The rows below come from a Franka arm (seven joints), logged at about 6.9 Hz.
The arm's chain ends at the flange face. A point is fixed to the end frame.
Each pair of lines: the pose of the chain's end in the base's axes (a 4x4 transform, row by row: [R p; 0 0 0 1], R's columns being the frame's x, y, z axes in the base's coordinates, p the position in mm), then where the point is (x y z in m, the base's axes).
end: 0.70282, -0.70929, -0.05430, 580.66; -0.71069, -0.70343, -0.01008, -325.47; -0.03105, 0.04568, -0.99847, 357.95; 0, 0, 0, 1
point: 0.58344 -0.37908 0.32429
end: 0.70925, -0.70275, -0.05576, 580.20; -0.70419, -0.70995, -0.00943, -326.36; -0.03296, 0.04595, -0.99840, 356.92; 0, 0, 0, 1
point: 0.58342 -0.37990 0.32319
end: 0.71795, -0.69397, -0.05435, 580.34; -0.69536, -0.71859, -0.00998, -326.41; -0.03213, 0.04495, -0.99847, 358.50; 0, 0, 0, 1
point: 0.58427 -0.37990 0.32477
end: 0.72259, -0.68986, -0.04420, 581.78; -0.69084, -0.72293, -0.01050, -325.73; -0.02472, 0.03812, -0.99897, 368.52; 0, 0, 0, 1
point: 0.58638 -0.37920 0.33484
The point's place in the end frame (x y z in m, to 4 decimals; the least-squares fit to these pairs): 0.0411 0.0342 0.0340
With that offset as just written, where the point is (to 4 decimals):
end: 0.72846, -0.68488, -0.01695, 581.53; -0.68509, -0.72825, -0.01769, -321.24; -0.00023, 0.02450, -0.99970, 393.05; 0, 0, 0, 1
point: 0.5875 -0.3749 0.3599
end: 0.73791, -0.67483, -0.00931, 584.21; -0.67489, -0.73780, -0.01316, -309.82; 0.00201, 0.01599, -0.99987, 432.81; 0, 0, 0, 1
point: 0.5911 -0.3632 0.3994
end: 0.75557, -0.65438, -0.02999, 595.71; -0.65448, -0.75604, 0.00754, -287.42; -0.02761, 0.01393, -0.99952, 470.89; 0, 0, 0, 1
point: 0.6034 -0.3399 0.4362
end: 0.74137, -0.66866, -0.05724, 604.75; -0.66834, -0.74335, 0.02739, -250.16; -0.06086, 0.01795, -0.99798, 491.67; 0, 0, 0, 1
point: 0.6104 -0.3021 0.4559
